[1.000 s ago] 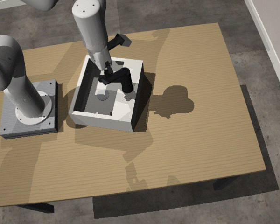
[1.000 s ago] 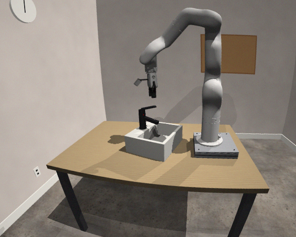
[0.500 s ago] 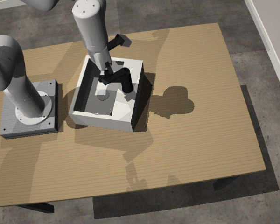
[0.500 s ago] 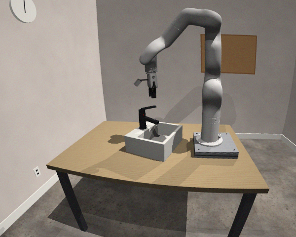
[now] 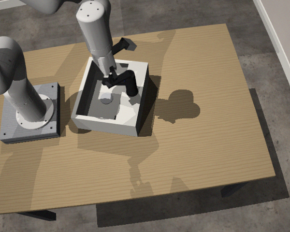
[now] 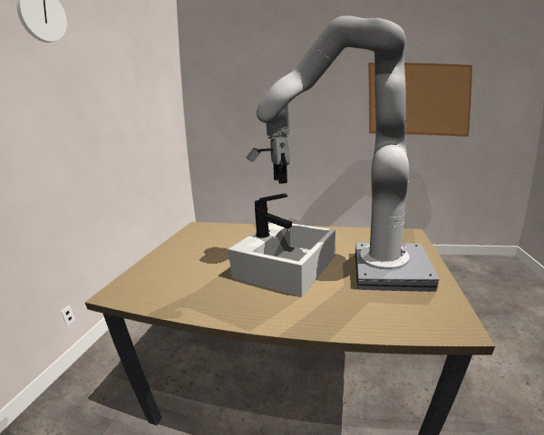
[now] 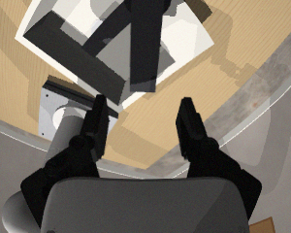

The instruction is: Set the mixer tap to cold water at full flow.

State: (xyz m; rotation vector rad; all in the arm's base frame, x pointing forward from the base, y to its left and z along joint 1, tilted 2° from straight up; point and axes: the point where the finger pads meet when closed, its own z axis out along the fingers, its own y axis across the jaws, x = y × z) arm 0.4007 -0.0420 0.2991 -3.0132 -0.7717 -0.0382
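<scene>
Now: hand 30 mm short of the lever, 10 mm to the right of it and 80 mm above it. The rest, counted from my hand: white sink basin 40 mm behind, 70 mm to the left, 310 mm below.
</scene>
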